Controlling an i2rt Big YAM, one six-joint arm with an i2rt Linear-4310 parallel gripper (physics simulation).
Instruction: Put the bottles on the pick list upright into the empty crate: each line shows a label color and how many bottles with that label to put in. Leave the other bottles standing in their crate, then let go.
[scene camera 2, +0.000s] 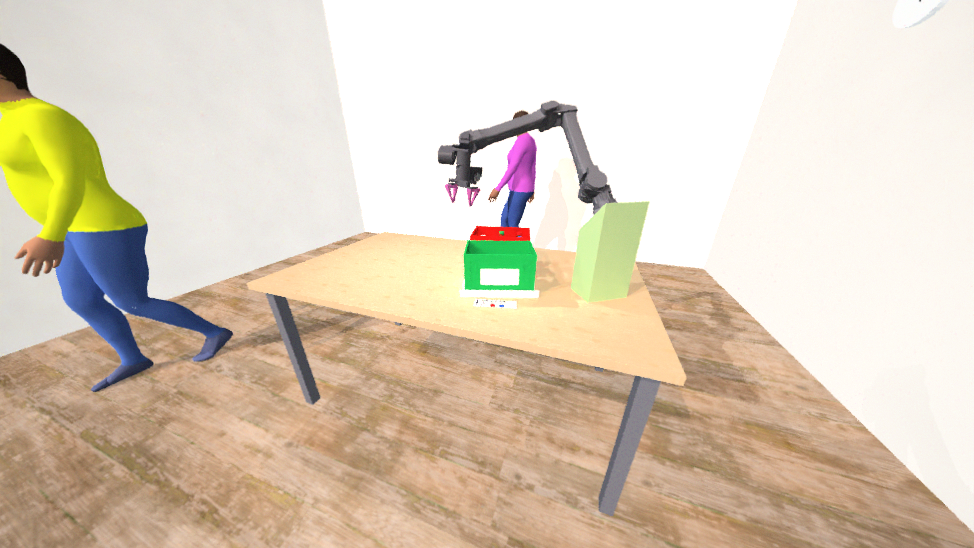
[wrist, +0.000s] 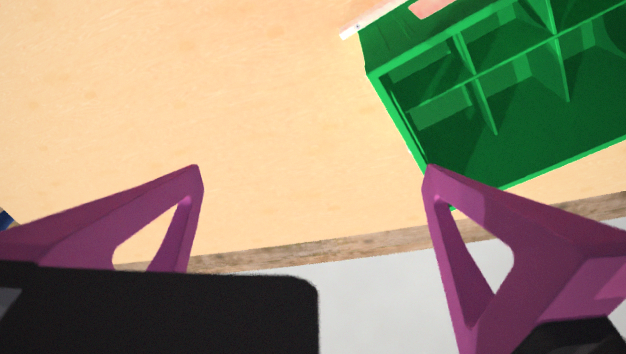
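Seen in the pictures: gripper, fingertip midpoint: (scene camera 2: 461, 204) (wrist: 312, 176); arm's base at its link origin: (scene camera 2: 608, 216).
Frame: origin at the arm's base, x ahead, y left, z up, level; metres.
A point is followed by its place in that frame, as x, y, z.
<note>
A green crate (scene camera 2: 499, 265) @(0.360, 0.155, -0.181) (wrist: 425, 65) @(0.466, 0.091, -0.306) with dividers stands on the table; the compartments that show in the wrist view are empty. A red crate (scene camera 2: 500, 234) @(0.463, -0.200, -0.163) stands behind it in the scene view; small colored spots show at its top, too small to tell as bottles. The pick list (scene camera 2: 495, 303) @(0.355, 0.217, -0.312) lies in front of the green crate, with a red and a blue spot; its counts are too small to read. My gripper (scene camera 2: 461, 202) @(0.578, 0.005, 0.010) (wrist: 312, 176) @(0.578, 0.005, 0.010) is open and empty, high above the table, to the left of the crates in the scene view.
The wooden table (scene camera 2: 354, 272) @(1.080, 0.162, -0.314) (wrist: 225, 100) @(0.757, 0.076, -0.314) carries a tall light green block (scene camera 2: 609, 252) @(-0.019, 0.064, -0.114) to the right of the crates. A white strip (scene camera 2: 465, 293) @(0.481, 0.209, -0.296) lies along the green crate's front. A person in yellow (scene camera 2: 74, 163) is at the left, another in magenta (scene camera 2: 523, 163) behind the table.
</note>
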